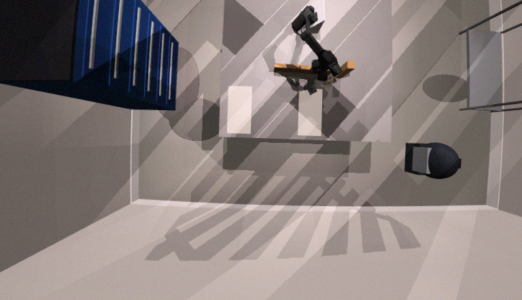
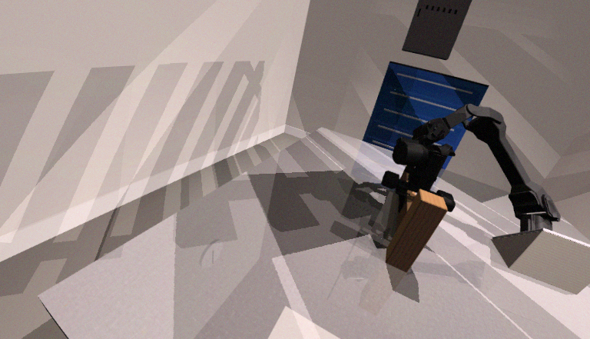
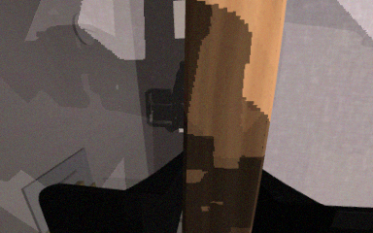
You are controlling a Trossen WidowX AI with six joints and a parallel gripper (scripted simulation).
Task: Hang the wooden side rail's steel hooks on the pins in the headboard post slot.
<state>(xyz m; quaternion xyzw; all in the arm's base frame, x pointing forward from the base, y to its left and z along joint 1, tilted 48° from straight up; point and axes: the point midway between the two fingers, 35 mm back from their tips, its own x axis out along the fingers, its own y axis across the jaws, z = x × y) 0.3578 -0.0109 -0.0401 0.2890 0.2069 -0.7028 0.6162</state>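
Right now the headboard post is 2 cm ahead of my gripper tip, 16 cm to the left of it and 5 cm above it.
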